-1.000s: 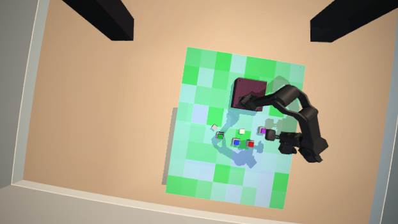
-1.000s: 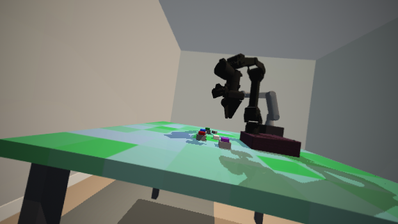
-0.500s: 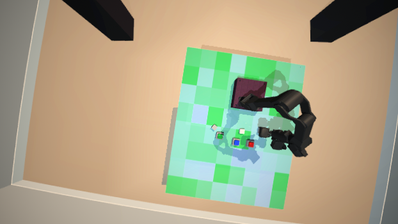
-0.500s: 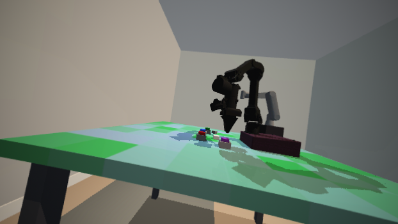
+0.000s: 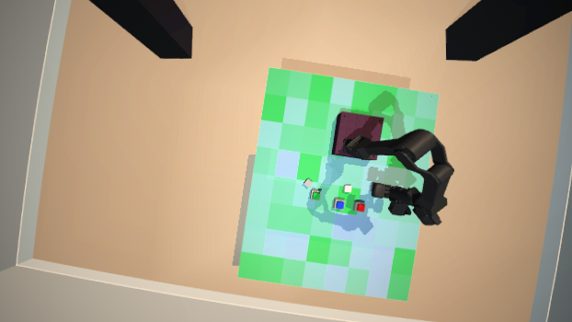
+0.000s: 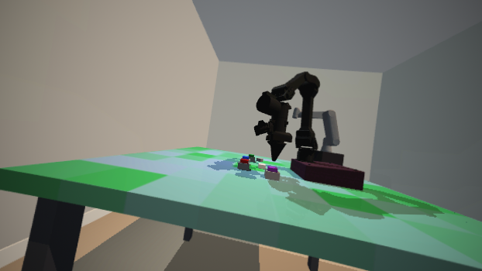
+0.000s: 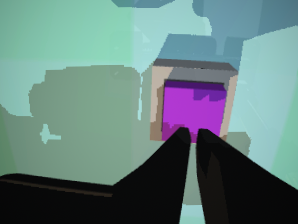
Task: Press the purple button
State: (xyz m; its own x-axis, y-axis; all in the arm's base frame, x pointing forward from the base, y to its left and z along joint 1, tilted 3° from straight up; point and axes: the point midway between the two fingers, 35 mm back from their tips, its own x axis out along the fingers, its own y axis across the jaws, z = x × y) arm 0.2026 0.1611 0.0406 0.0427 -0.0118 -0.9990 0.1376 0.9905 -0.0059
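My gripper tip is 30 mm above the purple button. Round my gripper tip: blue button: 190 mm to the right, 80 mm ahead, 30 mm below; white block: 150 mm to the right, 50 mm below, 10 mm ahead; red button: 100 mm ahead, 90 mm to the right, 30 mm below.
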